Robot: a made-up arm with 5 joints.
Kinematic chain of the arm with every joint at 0, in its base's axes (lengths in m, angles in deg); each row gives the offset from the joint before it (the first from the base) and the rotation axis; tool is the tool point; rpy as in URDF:
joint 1: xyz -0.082 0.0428 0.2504 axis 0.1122 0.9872 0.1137
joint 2: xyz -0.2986 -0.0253 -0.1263 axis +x
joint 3: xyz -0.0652 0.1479 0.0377 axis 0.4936 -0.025 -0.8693
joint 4: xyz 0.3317 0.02 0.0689 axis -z
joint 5: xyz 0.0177 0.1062 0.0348 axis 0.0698 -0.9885 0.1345
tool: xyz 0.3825 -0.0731 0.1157 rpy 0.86 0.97 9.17
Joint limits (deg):
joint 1: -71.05..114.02
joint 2: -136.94..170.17
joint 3: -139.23..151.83
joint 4: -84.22..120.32
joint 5: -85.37..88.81
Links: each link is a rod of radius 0.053 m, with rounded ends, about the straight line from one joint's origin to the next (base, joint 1, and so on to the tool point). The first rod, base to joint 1, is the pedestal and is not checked.
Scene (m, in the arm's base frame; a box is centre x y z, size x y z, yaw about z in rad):
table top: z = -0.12
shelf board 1: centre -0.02 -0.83 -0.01 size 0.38 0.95 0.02 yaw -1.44
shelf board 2: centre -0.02 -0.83 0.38 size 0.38 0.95 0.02 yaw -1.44
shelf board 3: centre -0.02 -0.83 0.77 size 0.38 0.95 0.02 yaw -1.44
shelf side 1: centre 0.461 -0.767 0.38 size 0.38 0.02 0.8 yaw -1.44
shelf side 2: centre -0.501 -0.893 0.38 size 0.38 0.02 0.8 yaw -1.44
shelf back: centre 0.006 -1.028 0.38 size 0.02 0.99 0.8 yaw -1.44
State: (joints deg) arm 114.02 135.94 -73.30 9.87 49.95
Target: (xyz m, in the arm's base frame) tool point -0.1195 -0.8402 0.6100
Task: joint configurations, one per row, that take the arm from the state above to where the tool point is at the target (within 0.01 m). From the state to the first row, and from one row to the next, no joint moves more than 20 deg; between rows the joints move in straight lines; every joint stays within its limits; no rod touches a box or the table.
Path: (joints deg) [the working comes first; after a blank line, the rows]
Joints at the target: 95.57 159.74 -92.16 6.33 73.85
Straight joint move there: touches shelf board 2.

1: 109.27 121.26 -57.42 8.54 58.34
2: 104.52 106.58 -41.53 7.20 66.72
3: 99.78 91.90 -25.65 5.87 75.11
4: 95.03 77.22 -9.76 4.54 83.50
5: 75.91 81.04 -17.02 1.15 84.83
6: 56.79 84.86 -24.29 -2.25 86.15
7: 37.67 88.68 -31.55 -5.64 87.48
8: 18.55 92.49 -38.81 -9.04 88.81
9: 37.81 109.31 -52.15 -5.19 85.07
10: 57.06 126.12 -65.49 -1.35 81.33
11: 76.32 142.93 -78.82 2.49 77.59
12: 95.57 159.74 -92.16 6.33 73.85

